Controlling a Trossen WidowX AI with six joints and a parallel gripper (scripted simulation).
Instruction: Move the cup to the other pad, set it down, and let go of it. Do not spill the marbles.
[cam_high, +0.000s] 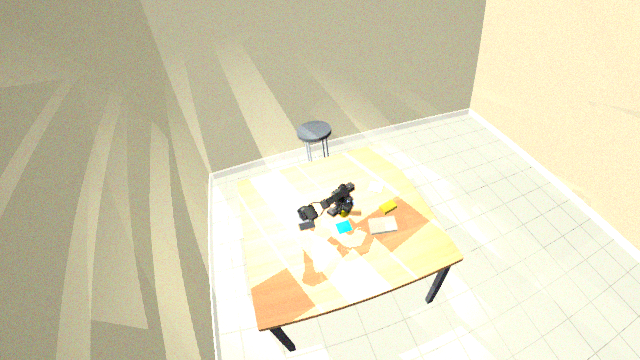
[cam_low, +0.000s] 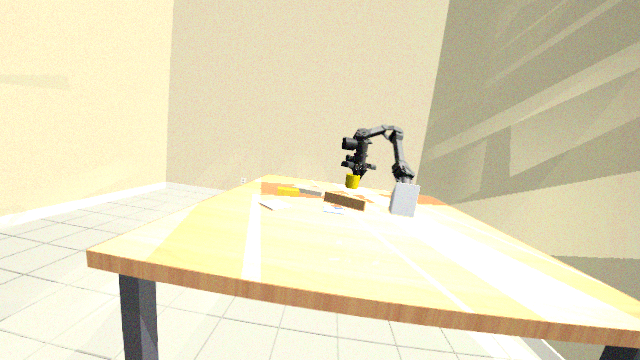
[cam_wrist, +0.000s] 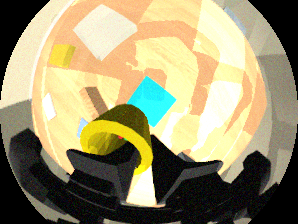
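My gripper tip is now 1 cm short of the cyan pad, 2 cm to the left of it and 12 cm above it. Also, from my gripper tip: white book (26 cm ahead, 8 cm to the right, 10 cm below); yellow cup (2 cm ahead, 2 cm to the left); brown plank (4 cm ahead, 9 cm to the left, 10 cm below).
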